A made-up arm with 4 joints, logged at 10 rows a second.
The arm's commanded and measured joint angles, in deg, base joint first. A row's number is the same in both.
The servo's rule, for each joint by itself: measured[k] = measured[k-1] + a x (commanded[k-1-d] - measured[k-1]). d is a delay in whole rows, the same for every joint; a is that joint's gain. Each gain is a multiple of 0.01, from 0.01 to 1. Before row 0 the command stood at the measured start. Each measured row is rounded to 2 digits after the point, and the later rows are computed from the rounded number. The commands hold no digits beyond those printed.
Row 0, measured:
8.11 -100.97 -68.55 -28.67
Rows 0 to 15, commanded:
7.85 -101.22 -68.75 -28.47
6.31 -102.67 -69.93 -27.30
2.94 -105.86 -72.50 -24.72
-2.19 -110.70 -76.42 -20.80
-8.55 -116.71 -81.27 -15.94
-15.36 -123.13 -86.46 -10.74
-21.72 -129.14 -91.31 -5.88
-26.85 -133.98 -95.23 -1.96
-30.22 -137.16 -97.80 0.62
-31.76 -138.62 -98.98 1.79
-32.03 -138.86 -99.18 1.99
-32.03 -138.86 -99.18 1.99
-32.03 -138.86 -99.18 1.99
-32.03 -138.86 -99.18 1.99
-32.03 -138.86 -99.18 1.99
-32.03 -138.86 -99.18 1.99
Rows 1 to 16, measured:
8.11 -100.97 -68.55 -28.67
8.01 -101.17 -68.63 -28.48
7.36 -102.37 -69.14 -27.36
5.68 -105.16 -70.45 -24.85
2.69 -109.59 -72.78 -21.00
-1.58 -115.29 -76.09 -16.19
-6.82 -121.56 -80.13 -11.01
-12.48 -127.62 -84.49 -6.14
-17.94 -132.71 -88.68 -2.17
-22.61 -136.27 -92.24 0.48
-26.09 -138.15 -94.87 1.72
-28.35 -138.72 -96.55 1.98
-29.75 -138.83 -97.58 1.99
-30.62 -138.85 -98.20 1.99
-31.16 -138.86 -98.58 1.99
-31.49 -138.86 -98.81 1.99
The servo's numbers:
d 1
a 0.38 0.80 0.39 0.95

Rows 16 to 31, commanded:
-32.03 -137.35 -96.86 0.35
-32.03 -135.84 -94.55 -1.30
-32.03 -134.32 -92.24 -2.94
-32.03 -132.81 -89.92 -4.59
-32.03 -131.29 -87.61 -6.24
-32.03 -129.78 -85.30 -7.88
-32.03 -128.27 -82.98 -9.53
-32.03 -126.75 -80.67 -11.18
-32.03 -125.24 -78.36 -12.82
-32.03 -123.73 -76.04 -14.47
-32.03 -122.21 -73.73 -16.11
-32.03 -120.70 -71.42 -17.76
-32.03 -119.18 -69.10 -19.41
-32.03 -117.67 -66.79 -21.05
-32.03 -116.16 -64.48 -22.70
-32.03 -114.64 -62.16 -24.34
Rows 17 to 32, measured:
-31.70 -138.86 -98.95 1.99
-31.83 -137.65 -98.13 0.43
-31.91 -136.20 -96.73 -1.21
-31.96 -134.70 -94.98 -2.85
-31.99 -133.19 -93.01 -4.50
-32.01 -131.67 -90.90 -6.15
-32.02 -130.16 -88.72 -7.79
-32.02 -128.65 -86.48 -9.44
-32.02 -127.13 -84.21 -11.09
-32.02 -125.62 -81.93 -12.73
-32.02 -124.11 -79.63 -14.38
-32.02 -122.59 -77.33 -16.02
-32.02 -121.08 -75.03 -17.67
-32.02 -119.56 -72.72 -19.32
-32.02 -118.05 -70.41 -20.96
-32.02 -116.54 -68.10 -22.61

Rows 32 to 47, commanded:
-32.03 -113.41 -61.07 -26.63
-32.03 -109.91 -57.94 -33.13
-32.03 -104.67 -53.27 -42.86
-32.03 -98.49 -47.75 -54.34
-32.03 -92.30 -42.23 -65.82
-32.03 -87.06 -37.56 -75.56
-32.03 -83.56 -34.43 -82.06
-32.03 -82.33 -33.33 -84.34
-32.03 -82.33 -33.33 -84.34
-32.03 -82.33 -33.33 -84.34
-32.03 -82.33 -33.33 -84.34
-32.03 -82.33 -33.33 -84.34
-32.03 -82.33 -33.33 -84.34
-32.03 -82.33 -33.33 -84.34
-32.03 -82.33 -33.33 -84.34
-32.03 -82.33 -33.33 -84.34
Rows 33 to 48, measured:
-32.02 -115.02 -65.78 -24.25
-32.02 -113.73 -63.94 -26.51
-32.02 -110.67 -61.60 -32.80
-32.02 -105.87 -58.35 -42.36
-32.02 -99.97 -54.22 -53.74
-32.02 -93.83 -49.54 -65.22
-32.02 -88.41 -44.87 -75.04
-32.02 -84.53 -40.80 -81.71
-32.02 -82.77 -37.89 -84.21
-32.02 -82.42 -36.11 -84.33
-32.02 -82.35 -35.03 -84.34
-32.02 -82.33 -34.37 -84.34
-32.02 -82.33 -33.96 -84.34
-32.02 -82.33 -33.71 -84.34
-32.02 -82.33 -33.56 -84.34
-32.02 -82.33 -33.47 -84.34

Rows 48 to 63, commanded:
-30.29 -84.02 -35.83 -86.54
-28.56 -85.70 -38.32 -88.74
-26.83 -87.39 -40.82 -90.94
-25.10 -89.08 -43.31 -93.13
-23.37 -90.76 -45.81 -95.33
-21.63 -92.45 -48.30 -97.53
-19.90 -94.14 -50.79 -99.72
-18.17 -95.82 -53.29 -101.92
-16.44 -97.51 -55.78 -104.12
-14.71 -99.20 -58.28 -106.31
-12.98 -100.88 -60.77 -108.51
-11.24 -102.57 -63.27 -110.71
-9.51 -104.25 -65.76 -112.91
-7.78 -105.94 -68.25 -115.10
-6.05 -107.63 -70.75 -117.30
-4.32 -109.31 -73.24 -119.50
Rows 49 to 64, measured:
-32.02 -82.33 -33.42 -84.34
-31.36 -83.68 -34.36 -86.43
-30.30 -85.30 -35.90 -88.62
-28.98 -86.97 -37.82 -90.82
-27.51 -88.66 -39.96 -93.01
-25.94 -90.34 -42.24 -95.21
-24.30 -92.03 -44.60 -97.41
-22.63 -93.72 -47.01 -99.60
-20.94 -95.40 -49.46 -101.80
-19.23 -97.09 -51.92 -104.00
-17.51 -98.78 -54.40 -106.19
-15.79 -100.46 -56.88 -108.39
-14.06 -102.15 -59.37 -110.59
-12.33 -103.83 -61.86 -112.79
-10.60 -105.52 -64.35 -114.98
-8.87 -107.21 -66.85 -117.18

